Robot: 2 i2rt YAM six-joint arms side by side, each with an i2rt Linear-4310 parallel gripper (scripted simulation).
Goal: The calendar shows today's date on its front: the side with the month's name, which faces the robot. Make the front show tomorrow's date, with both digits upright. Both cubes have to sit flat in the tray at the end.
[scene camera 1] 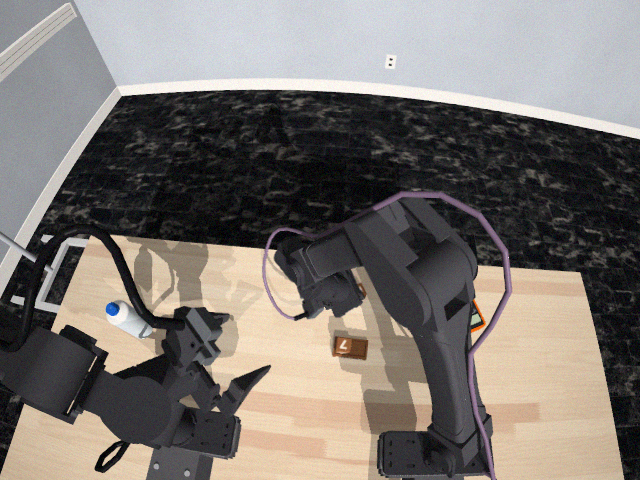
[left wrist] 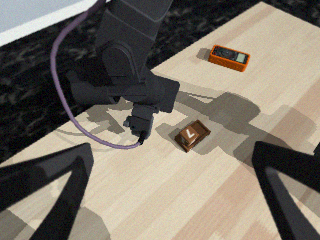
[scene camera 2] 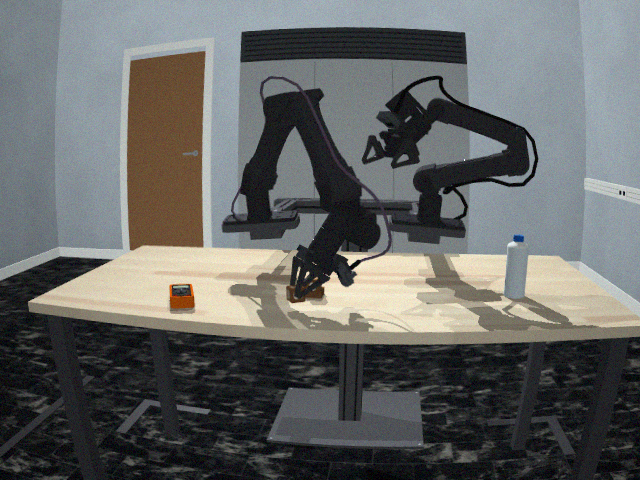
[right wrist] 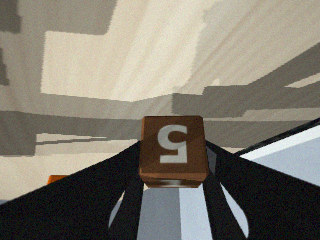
Labels:
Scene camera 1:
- left gripper: 248, 341
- right gripper: 358, 293
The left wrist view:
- left gripper: 170, 151
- right gripper: 160, 95
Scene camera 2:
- left gripper: 377, 164
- right gripper: 294, 295
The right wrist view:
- right gripper: 172, 149
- cube: 173, 154

